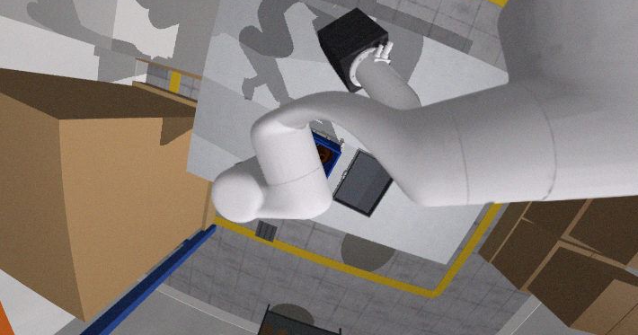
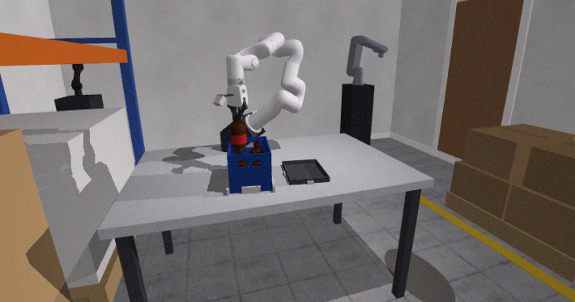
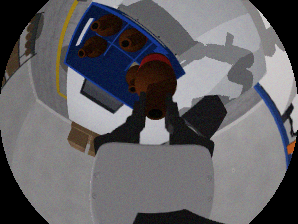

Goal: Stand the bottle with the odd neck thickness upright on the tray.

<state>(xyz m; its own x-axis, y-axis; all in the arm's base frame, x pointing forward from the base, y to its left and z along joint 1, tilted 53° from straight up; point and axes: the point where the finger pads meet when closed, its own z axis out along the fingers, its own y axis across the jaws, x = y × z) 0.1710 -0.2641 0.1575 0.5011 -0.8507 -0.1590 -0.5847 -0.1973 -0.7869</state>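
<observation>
The glass bottle lies 7 cm below my hand. From my hand the other things lie so: blue crate: 9 cm ahead, 4 cm to the left, 21 cm below; dark tray: 8 cm ahead, 31 cm to the left, 28 cm below.
</observation>
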